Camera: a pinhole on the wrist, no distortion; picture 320 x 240 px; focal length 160.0 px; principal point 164.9 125.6 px. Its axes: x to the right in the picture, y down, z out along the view. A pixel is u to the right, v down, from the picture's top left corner.
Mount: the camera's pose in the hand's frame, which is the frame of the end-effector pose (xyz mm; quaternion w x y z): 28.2 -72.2 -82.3 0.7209 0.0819 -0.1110 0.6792
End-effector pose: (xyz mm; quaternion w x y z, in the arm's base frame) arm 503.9 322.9 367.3 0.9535 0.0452 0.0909 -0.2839
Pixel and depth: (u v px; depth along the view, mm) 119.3 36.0 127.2
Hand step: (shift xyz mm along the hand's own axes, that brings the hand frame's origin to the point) 91.1 -145.8 32.6
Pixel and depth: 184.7 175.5 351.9
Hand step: -96.1 -117.9 264.4
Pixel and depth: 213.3 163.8 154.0
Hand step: -13.5 -66.5 77.3
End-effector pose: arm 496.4 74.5 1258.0 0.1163 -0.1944 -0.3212 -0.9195
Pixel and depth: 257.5 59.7 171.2
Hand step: 95.4 -27.5 111.6
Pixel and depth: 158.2 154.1 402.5
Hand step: -63.8 -192.0 298.0
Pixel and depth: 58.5 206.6 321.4
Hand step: -161.0 -353.6 163.6
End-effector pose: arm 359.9 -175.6 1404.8 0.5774 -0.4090 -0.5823 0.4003
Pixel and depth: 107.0 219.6 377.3
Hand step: -218.5 -290.7 236.4
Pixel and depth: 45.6 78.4 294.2
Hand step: 88.8 -367.7 144.0
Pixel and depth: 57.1 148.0 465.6
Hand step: -76.1 -494.7 278.3
